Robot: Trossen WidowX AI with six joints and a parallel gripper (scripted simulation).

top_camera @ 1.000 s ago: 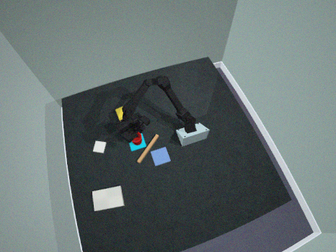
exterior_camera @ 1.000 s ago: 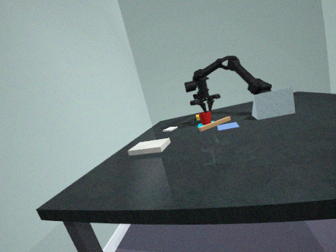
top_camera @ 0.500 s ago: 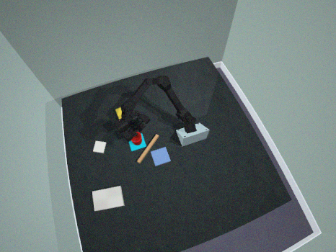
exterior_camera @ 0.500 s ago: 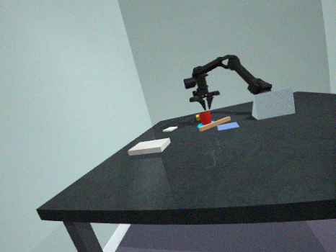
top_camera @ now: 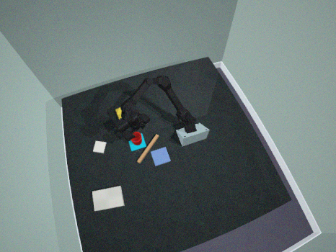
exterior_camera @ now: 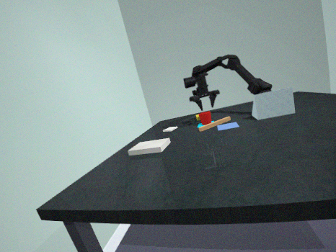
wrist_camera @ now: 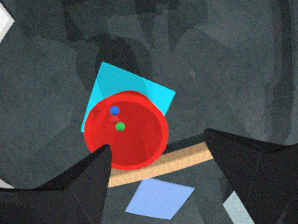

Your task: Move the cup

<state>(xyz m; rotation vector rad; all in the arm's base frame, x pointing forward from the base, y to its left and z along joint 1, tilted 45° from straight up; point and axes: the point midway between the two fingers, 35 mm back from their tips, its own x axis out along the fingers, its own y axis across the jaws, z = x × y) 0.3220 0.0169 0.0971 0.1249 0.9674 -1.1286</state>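
My gripper tip is 30 mm short of the cyan pad, 20 mm to the right of it and 100 mm above it. Also, from my gripper tip: white tile: 280 mm ahead, 90 mm below; then yellow block: 90 mm ahead, 210 mm to the right, 80 mm below; then wooden stick: 40 mm behind, 80 mm to the left, 90 mm below.
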